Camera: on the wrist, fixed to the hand. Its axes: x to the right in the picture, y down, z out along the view.
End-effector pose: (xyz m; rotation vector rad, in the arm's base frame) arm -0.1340 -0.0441 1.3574 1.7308 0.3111 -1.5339
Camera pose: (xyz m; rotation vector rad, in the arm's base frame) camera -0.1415 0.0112 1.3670 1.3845 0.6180 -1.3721
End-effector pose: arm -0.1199 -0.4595 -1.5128 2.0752 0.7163 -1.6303
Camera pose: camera -0.1238 -0.4147 -1.4784 1.7535 1.0005 -1.3510
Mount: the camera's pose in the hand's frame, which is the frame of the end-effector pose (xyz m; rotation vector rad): -0.0277 -0.0376 -0.0320 -0.4315 -0.0077 -0.0304
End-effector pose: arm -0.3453 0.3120 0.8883 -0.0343 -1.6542 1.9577
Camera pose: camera -0.2951 0.3315 0.9059 -0.1644 -2.0389 1.5471
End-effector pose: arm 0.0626 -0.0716 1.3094 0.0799 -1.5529 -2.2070
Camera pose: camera 0.0850 -0.0790 1.2579 -0.0370 -1.0527 -2.5149
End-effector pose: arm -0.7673 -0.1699 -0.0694 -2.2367 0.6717 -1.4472
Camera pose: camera -0.7996 -0.1254 -0.0561 -2.5768 1.0340 -1.4114
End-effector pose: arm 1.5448 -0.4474 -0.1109 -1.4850 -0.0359 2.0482
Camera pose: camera 1.5949 -0.4400 -0.0857 -1.7125 -0.5298 2.1090
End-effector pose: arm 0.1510 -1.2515 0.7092 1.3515 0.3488 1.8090
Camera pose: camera 0.1415 -1.2411 0.6544 1.0428 -0.0287 1.7286
